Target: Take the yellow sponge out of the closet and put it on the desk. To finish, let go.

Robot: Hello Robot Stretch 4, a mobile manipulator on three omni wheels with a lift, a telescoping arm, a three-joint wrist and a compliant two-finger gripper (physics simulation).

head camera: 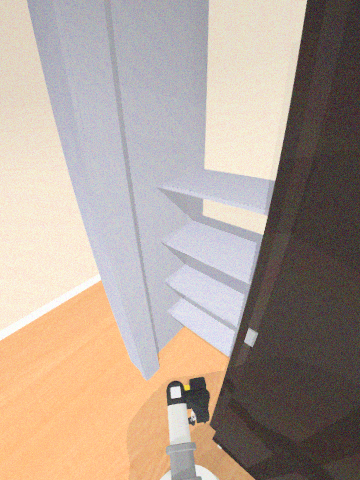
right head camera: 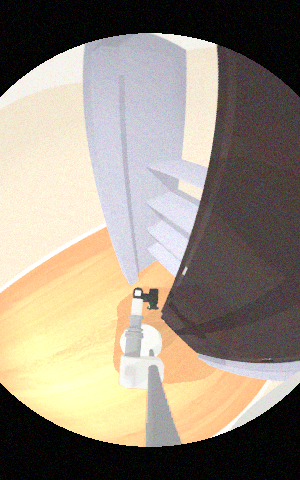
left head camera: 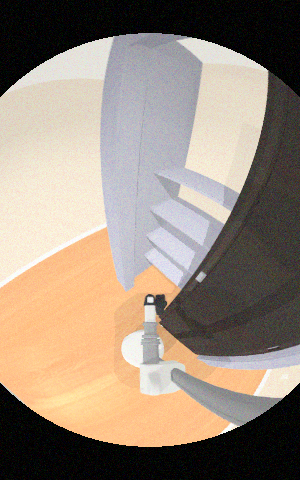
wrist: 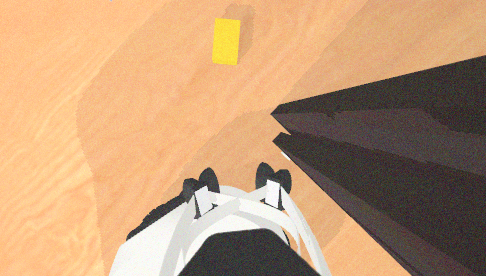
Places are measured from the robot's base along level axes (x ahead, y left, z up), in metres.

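Pixels of known places: gripper, fingertip midpoint: [wrist: 237,180]; robot's base at its link origin: [right head camera: 141,341] [left head camera: 141,347].
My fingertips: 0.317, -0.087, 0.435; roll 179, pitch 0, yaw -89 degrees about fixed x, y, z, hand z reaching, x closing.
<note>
For each thing: its top centre in the pictures, then the offset to it from my fingertips, as dx, dy, dz. "*": a spot on its surface instead.
- yellow sponge at its top centre: [wrist: 226,40] +0.248, +0.003, -0.417
- small light handle at a spot on its surface: [head camera: 251,337] * +0.041, -0.132, +0.599
The yellow sponge [wrist: 226,42] lies on the wood floor, ahead of the fingers in the wrist view. A small bit of it [head camera: 187,387] shows beside the wrist in the head view. My gripper [wrist: 237,180] [head camera: 193,418] is partly open, with its fingertips apart and floor visible between them. It also shows small in the left head view [left head camera: 160,305] and the right head view [right head camera: 153,307]. The pale lavender closet [head camera: 165,100] [left head camera: 165,110] [right head camera: 155,110] stands beyond the arm, with several shelves. No desk can be made out.
A large dark panel [head camera: 310,250] [left head camera: 260,240] [right head camera: 250,200] [wrist: 400,130] with a small light handle [head camera: 251,337] stands close on the gripper's right and covers part of the closet. A cream wall [head camera: 40,200] with a white skirting is at the left.
</note>
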